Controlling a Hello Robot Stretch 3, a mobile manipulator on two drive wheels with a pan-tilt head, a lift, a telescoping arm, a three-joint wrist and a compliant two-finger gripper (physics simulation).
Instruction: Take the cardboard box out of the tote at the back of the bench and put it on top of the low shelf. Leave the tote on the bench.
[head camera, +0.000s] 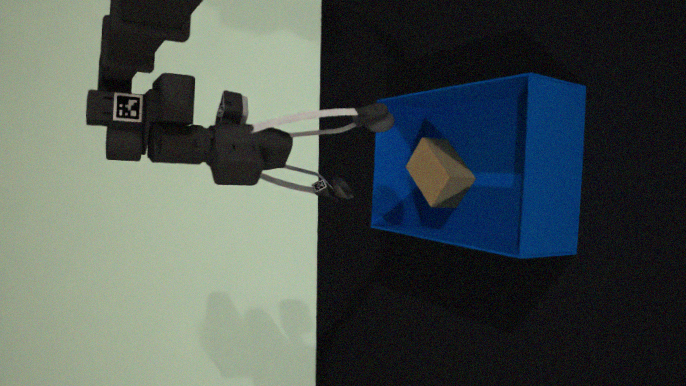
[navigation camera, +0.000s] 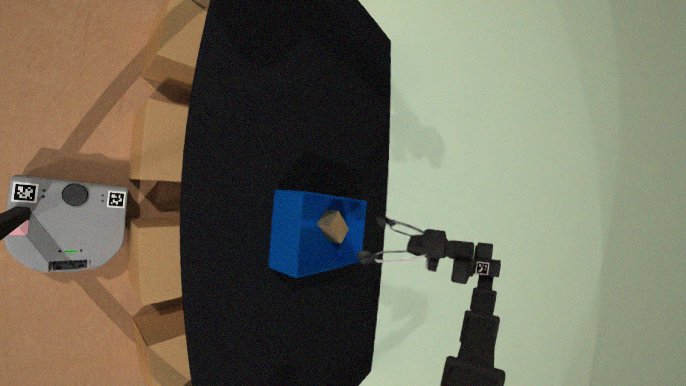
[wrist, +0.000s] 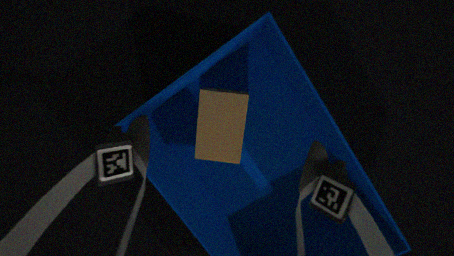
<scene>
The gripper shows in the head camera view, in the navigation camera view and in the wrist view (227, 146). A cardboard box shows in the head camera view (439, 172), in the navigation camera view and in the wrist view. A blue tote shows in the head camera view (522, 136), in the navigation camera view (298, 247) and in the wrist view (256, 200). The same spot on the cardboard box: (navigation camera: 331, 223) is (wrist: 232, 162). One and the same spot on the gripper: (navigation camera: 364, 256) is (head camera: 379, 119).
</scene>
